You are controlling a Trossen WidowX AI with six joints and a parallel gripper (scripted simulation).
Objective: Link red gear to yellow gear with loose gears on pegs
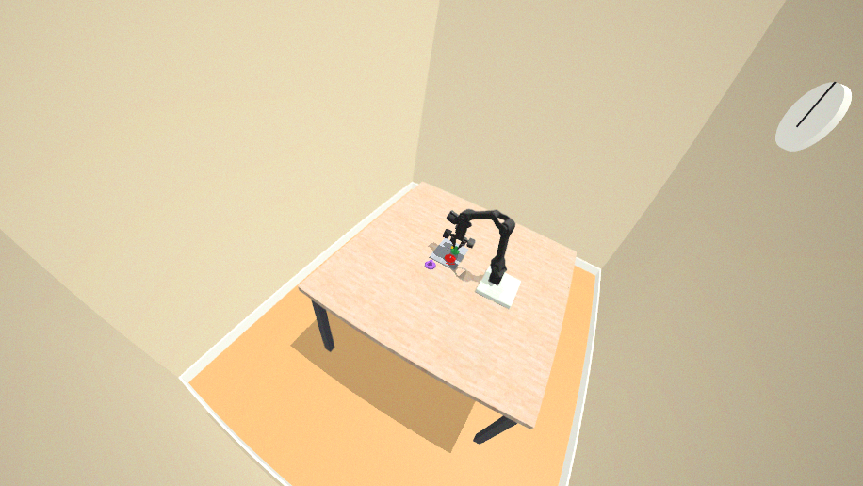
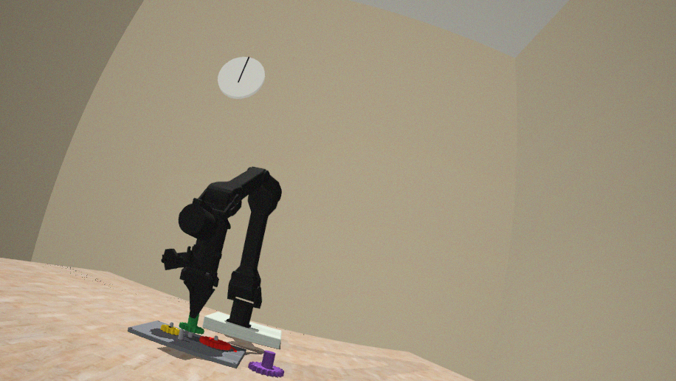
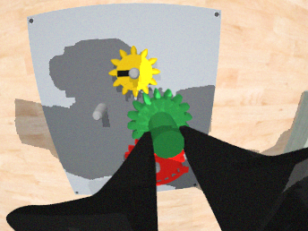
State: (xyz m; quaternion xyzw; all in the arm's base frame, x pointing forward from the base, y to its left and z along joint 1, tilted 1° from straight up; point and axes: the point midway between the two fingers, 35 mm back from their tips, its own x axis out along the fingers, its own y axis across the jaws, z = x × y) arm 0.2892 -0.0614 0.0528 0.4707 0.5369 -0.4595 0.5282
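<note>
Now: gripper tip 4 cm to the left of the yellow gear, 3 cm above it and 2 cm short of it. The rest, counted from my gripper tip: purple gear 17 cm to the left, 7 cm ahead, 4 cm below; red gear 6 cm to the left, 4 cm below; green gear 1 cm below.
</note>
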